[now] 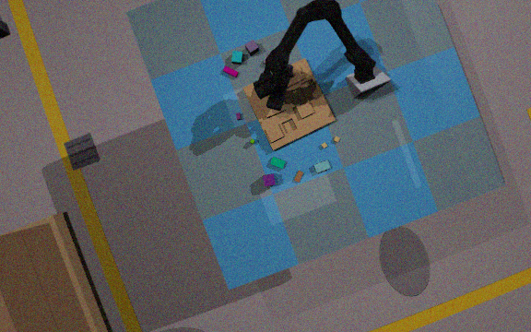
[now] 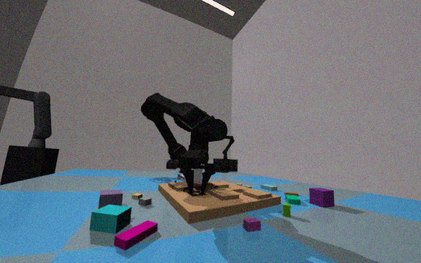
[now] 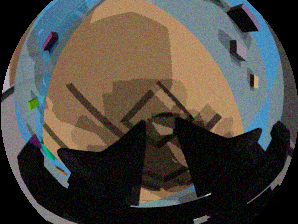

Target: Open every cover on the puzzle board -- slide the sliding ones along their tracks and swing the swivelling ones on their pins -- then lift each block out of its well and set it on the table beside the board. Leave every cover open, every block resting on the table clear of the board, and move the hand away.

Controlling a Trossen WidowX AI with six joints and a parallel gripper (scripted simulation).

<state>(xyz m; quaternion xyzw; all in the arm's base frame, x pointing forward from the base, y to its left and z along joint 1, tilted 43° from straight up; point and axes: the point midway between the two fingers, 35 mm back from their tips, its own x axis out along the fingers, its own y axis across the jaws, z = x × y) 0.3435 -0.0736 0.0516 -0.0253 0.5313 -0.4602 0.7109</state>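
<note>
Now: gripper tip 14 cm to the left of the grey block and 1 cm above it. From my gripper tip the other things lie so: magenta block (20 cm ahead, 3 cm to the left, 1 cm below); then magenta bar (16 cm ahead, 16 cm to the right, 1 cm below); then teal cube (11 cm ahead, 20 cm to the right).
</note>
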